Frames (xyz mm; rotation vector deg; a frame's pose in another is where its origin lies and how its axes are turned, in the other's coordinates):
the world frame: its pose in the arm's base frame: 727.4 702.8 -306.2 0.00 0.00 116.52
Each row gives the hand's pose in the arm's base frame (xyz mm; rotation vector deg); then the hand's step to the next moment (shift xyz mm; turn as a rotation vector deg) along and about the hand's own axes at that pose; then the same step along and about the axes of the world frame.
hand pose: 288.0 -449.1 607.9 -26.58 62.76 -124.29
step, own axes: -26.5 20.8 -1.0 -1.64 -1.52 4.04
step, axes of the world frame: -3.2 -28.4 -17.9 -1.76 -2.34 3.57
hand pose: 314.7 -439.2 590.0 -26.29 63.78 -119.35
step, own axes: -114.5 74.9 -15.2 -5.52 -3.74 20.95
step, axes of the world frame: 13.4 -119.1 -67.8 -12.37 -10.23 15.03
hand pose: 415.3 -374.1 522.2 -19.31 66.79 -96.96
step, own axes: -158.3 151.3 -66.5 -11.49 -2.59 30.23
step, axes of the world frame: 98.0 -174.8 -110.5 -16.67 -18.92 20.42
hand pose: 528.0 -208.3 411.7 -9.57 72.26 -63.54
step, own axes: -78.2 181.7 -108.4 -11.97 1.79 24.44
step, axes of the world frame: 167.0 -109.6 -104.7 -11.07 -19.29 15.79
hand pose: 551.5 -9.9 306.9 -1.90 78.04 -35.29
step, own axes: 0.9 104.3 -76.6 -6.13 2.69 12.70
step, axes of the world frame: 113.6 -24.0 -57.1 -4.77 -11.29 7.48
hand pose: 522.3 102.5 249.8 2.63 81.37 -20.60
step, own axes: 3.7 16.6 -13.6 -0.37 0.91 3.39
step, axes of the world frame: 19.9 -0.9 -8.8 -1.44 -3.14 0.73
